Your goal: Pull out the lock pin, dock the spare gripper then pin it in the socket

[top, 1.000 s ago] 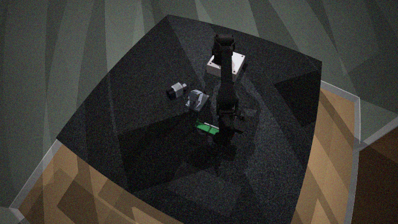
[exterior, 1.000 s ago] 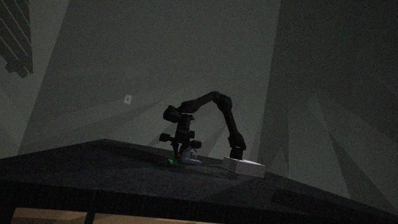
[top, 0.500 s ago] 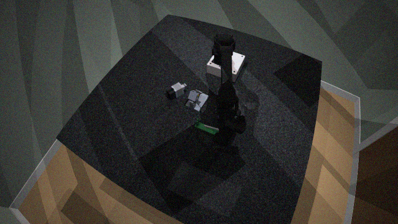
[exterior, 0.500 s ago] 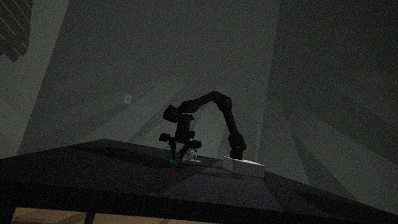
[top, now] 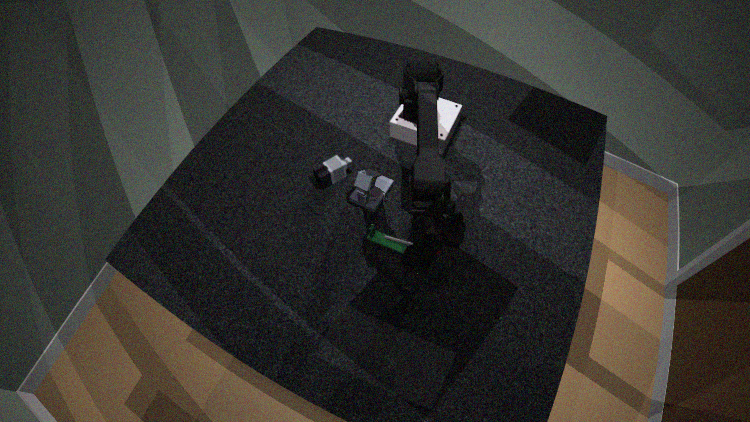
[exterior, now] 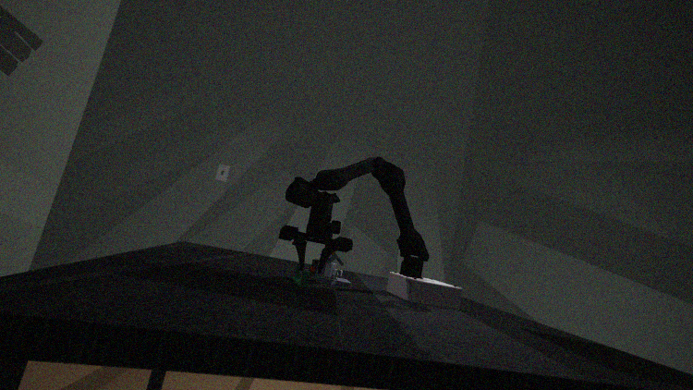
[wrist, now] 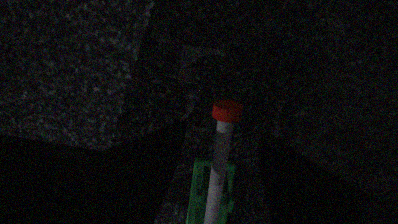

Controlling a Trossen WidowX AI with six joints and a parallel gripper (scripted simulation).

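Right now the green pad is 100 mm to the right of my gripper tip, 20 mm below it and 10 mm ahead of it. The rest, counted from my gripper tip: socket 230 mm to the right, 90 mm behind, 10 mm above; then spare gripper 360 mm to the right, 110 mm behind, 20 mm below.
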